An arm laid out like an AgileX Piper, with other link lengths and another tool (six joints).
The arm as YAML. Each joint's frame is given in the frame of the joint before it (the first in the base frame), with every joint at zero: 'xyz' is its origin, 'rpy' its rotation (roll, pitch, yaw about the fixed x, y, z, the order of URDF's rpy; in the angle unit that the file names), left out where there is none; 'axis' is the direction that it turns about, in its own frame. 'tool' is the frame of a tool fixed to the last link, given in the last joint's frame.
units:
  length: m
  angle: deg
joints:
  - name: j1
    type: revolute
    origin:
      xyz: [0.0, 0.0, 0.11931]
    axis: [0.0, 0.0, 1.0]
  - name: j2
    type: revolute
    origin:
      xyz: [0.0, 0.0, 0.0]
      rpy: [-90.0, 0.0, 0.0]
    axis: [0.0, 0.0, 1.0]
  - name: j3
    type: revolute
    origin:
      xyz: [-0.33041, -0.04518, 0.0]
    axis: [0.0, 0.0, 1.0]
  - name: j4
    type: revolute
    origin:
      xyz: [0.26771, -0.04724, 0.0]
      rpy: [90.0, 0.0, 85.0]
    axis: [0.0, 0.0, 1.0]
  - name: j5
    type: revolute
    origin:
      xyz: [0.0, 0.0, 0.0]
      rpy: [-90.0, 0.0, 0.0]
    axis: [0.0, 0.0, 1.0]
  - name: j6
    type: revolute
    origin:
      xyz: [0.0, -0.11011, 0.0]
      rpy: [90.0, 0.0, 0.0]
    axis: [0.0, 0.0, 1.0]
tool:
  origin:
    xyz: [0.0, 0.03, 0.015]
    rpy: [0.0, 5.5, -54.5]
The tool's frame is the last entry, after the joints.
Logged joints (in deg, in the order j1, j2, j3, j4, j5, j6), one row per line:
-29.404, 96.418, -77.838, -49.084, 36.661, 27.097
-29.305, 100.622, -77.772, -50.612, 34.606, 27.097
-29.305, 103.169, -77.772, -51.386, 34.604, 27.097
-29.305, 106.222, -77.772, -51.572, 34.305, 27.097
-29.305, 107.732, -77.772, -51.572, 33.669, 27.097
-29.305, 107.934, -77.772, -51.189, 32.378, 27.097
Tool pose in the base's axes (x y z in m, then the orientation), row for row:
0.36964, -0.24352, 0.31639, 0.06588, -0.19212, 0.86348, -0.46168
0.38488, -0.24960, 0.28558, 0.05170, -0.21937, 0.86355, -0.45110
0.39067, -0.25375, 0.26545, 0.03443, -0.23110, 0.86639, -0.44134
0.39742, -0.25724, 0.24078, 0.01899, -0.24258, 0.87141, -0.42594
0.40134, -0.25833, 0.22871, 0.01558, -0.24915, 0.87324, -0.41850
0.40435, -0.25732, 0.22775, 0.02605, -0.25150, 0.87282, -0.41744
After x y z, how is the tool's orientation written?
As a quaternion, w x y z.
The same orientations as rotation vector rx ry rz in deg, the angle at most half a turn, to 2 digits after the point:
-33.20, 149.23, -79.79
-38.24, 150.52, -78.63
-40.71, 152.62, -77.75
-43.14, 154.99, -75.76
-44.41, 155.64, -74.59
-44.53, 154.55, -73.92

